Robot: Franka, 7 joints.
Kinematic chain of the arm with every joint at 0, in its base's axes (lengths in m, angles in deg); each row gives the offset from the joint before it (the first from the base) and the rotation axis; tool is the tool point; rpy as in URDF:
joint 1: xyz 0 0 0.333 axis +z
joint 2: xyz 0 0 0 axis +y
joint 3: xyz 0 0 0.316 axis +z
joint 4: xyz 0.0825 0 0 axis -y
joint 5: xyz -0.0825 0 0.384 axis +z
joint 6: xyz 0 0 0 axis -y
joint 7: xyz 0.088 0 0 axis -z
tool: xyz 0 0 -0.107 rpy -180 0 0
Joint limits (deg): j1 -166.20..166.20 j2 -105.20..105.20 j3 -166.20..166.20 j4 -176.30..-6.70 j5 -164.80..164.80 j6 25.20..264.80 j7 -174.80..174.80
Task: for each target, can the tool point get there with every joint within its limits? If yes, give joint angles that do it. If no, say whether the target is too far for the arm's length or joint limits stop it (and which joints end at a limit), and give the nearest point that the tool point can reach.
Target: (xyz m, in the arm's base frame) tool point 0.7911 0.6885 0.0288
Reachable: no: too far | nearest point 0.6215 0.5409 0.0940 | short by 0.234 m
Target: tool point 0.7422 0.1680 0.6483
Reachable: yes | joints -129.12 -58.02 96.81 -61.92 7.29 162.11 -4.78
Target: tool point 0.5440 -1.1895 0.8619
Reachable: no: too far | nearest point 0.3308 -0.7233 0.6546 | short by 0.553 m
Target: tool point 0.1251 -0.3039 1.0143
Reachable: yes | joints -131.55 -0.11 82.25 -55.76 49.28 225.91 -83.98
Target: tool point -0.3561 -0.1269 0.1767
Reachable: yes | joints 114.25 -68.35 117.68 -148.02 117.74 167.93 28.17
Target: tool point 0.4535 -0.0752 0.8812
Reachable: yes | joints 18.68 5.77 -51.41 -62.27 -83.67 226.08 -142.63
